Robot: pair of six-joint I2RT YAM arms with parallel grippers.
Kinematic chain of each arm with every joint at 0, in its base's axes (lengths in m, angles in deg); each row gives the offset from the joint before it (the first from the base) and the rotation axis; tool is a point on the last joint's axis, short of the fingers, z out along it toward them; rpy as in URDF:
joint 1: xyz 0 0 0.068 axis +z
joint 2: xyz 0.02 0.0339 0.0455 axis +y
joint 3: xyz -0.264 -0.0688 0 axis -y
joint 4: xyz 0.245 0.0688 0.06 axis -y
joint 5: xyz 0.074 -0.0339 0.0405 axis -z
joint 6: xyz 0.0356 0 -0.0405 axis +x
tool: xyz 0 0 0 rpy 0 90 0
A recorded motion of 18 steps. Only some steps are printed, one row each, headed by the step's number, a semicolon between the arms.
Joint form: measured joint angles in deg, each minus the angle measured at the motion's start. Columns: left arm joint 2, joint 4, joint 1, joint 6, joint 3, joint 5; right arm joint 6, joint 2, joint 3, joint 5, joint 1, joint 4.
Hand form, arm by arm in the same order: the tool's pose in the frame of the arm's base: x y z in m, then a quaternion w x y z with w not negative. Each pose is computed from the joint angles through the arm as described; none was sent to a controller.
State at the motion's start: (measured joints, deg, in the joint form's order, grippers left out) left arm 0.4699 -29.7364 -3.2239 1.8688 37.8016 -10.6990; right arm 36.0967 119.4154 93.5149 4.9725 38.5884 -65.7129
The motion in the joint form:
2: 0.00 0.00 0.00 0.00 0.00 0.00; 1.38 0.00 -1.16 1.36 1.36 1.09
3: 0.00 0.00 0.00 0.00 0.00 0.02; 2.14 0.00 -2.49 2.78 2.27 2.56
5: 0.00 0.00 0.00 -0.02 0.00 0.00; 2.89 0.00 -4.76 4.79 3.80 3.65
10: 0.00 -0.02 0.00 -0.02 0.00 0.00; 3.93 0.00 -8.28 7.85 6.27 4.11
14: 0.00 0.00 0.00 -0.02 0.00 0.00; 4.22 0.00 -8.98 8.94 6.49 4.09
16: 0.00 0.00 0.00 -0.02 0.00 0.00; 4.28 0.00 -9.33 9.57 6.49 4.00
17: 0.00 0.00 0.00 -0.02 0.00 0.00; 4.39 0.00 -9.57 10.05 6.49 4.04
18: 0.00 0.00 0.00 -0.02 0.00 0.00; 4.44 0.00 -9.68 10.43 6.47 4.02
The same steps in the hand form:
2: 0.0228 0.0053 0.3264 0.74978 -0.04094 0.65832 0.05255; 0.3030 0.2486 0.1761 0.02310 -0.02234 0.99812 -0.05227
3: 0.0228 0.0053 0.3264 0.74980 -0.04081 0.65832 0.05244; 0.2987 0.2520 0.1705 0.03268 -0.02373 0.99734 -0.06068
5: 0.0228 0.0053 0.3264 0.74979 -0.04105 0.65831 0.05242; 0.2890 0.2556 0.1612 0.03750 -0.03159 0.99559 -0.07994
10: 0.0228 0.0053 0.3263 0.74968 -0.04104 0.65844 0.05243; 0.2715 0.2590 0.1473 0.03826 -0.04746 0.99136 -0.11613
14: 0.0228 0.0053 0.3264 0.74979 -0.04105 0.65831 0.05242; 0.2692 0.2578 0.1447 0.04062 -0.04803 0.98990 -0.12705
16: 0.0228 0.0053 0.3264 0.74979 -0.04105 0.65831 0.05242; 0.2685 0.2566 0.1435 0.04159 -0.04827 0.98899 -0.13356
17: 0.0228 0.0053 0.3264 0.74979 -0.04105 0.65831 0.05242; 0.2682 0.2558 0.1426 0.04329 -0.04778 0.98837 -0.13771
18: 0.0228 0.0053 0.3264 0.74979 -0.04105 0.65831 0.05242; 0.2681 0.2553 0.1423 0.04474 -0.04751 0.98788 -0.14084

